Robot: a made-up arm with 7 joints. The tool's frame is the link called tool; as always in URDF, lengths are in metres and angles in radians.
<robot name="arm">
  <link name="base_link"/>
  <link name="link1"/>
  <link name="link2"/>
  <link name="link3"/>
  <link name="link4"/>
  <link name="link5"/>
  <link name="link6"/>
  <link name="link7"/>
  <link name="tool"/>
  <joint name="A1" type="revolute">
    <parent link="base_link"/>
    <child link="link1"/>
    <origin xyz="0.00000 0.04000 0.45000" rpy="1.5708 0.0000 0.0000"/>
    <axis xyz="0 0 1"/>
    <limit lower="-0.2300" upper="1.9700"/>
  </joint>
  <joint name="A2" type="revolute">
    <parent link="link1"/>
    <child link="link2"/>
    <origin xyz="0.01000 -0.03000 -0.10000" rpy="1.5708 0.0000 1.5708"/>
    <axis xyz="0 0 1"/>
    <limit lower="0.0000" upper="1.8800"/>
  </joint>
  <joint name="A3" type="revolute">
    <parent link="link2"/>
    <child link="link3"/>
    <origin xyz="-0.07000 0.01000 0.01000" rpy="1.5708 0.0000 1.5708"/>
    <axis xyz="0 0 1"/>
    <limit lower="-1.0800" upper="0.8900"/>
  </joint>
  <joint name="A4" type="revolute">
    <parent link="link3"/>
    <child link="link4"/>
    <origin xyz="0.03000 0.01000 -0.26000" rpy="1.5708 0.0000 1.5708"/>
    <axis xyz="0 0 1"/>
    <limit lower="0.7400" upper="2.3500"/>
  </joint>
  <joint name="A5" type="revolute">
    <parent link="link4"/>
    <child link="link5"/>
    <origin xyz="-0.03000 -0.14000 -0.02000" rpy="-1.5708 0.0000 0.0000"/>
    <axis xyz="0 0 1"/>
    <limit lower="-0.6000" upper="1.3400"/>
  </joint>
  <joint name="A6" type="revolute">
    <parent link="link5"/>
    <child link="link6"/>
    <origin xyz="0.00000 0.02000 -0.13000" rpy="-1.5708 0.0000 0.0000"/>
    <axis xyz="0 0 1"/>
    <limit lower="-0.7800" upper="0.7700"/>
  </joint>
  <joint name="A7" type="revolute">
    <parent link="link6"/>
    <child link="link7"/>
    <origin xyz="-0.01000 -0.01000 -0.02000" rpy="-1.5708 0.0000 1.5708"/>
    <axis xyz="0 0 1"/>
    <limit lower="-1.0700" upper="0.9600"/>
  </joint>
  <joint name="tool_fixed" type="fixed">
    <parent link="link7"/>
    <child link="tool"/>
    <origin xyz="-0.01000 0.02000 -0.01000" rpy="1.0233 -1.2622 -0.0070"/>
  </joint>
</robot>
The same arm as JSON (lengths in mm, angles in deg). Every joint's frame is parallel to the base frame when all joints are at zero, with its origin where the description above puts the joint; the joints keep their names.
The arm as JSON. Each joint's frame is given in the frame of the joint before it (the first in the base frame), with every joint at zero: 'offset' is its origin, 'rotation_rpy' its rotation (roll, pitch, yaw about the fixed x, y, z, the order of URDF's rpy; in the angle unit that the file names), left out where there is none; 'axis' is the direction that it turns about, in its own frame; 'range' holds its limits. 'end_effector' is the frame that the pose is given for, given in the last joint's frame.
{
  "length_unit": "mm",
  "angle_unit": "deg",
  "chain": [
    {
      "id": "A1",
      "offset": [
        0.0,
        40.0,
        450.0
      ],
      "axis": [
        0.0,
        -1.0,
        0.0
      ],
      "range": [
        -13.18,
        112.87
      ]
    },
    {
      "id": "A2",
      "offset": [
        10.0,
        100.0,
        -30.0
      ],
      "axis": [
        1.0,
        0.0,
        0.0
      ],
      "range": [
        0.0,
        107.72
      ]
    },
    {
      "id": "A3",
      "offset": [
        10.0,
        -10.0,
        -70.0
      ],
      "axis": [
        0.0,
        0.0,
        1.0
      ],
      "range": [
        -61.88,
        50.99
      ]
    },
    {
      "id": "A4",
      "offset": [
        10.0,
        -30.0,
        -260.0
      ],
      "axis": [
        0.0,
        -1.0,
        0.0
      ],
      "range": [
        42.4,
        134.65
      ]
    },
    {
      "id": "A5",
      "offset": [
        -30.0,
        20.0,
        -140.0
      ],
      "axis": [
        0.0,
        0.0,
        1.0
      ],
      "range": [
        -34.38,
        76.78
      ]
    },
    {
      "id": "A6",
      "offset": [
        0.0,
        20.0,
        -130.0
      ],
      "axis": [
        0.0,
        1.0,
        0.0
      ],
      "range": [
        -44.69,
        44.12
      ]
    },
    {
      "id": "A7",
      "offset": [
        -10.0,
        -20.0,
        10.0
      ],
      "axis": [
        -1.0,
        0.0,
        0.0
      ],
      "range": [
        -61.31,
        55.0
      ]
    }
  ],
  "end_effector": {
    "offset": [
      10.0,
      -20.0,
      10.0
    ],
    "rotation_rpy": [
      58.21,
      17.68,
      179.87
    ]
  }
}

